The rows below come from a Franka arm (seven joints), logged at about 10 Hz.
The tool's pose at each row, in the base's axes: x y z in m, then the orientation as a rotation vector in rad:
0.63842, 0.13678, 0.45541, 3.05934, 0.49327, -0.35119
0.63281, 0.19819, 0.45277, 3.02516, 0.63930, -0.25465
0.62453, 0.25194, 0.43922, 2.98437, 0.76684, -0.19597
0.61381, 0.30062, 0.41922, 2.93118, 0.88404, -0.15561
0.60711, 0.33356, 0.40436, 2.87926, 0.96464, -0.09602
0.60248, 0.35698, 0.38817, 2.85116, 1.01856, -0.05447
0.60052, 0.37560, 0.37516, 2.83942, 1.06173, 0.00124
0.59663, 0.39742, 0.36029, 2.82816, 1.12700, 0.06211
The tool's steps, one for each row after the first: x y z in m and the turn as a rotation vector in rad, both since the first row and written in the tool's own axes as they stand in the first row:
0.01430, -0.06004, 0.00022, -0.03653, 0.05711, -0.09333
0.02623, -0.11350, 0.01210, -0.06685, 0.09043, -0.17713
0.03578, -0.16282, 0.03109, -0.10192, 0.11065, -0.25666
0.04306, -0.19601, 0.04512, -0.14207, 0.14295, -0.31358
0.04962, -0.21949, 0.06054, -0.16084, 0.16746, -0.35172
0.05646, -0.23761, 0.07256, -0.16696, 0.20383, -0.38123
0.06291, -0.25936, 0.08662, -0.16492, 0.24482, -0.42520

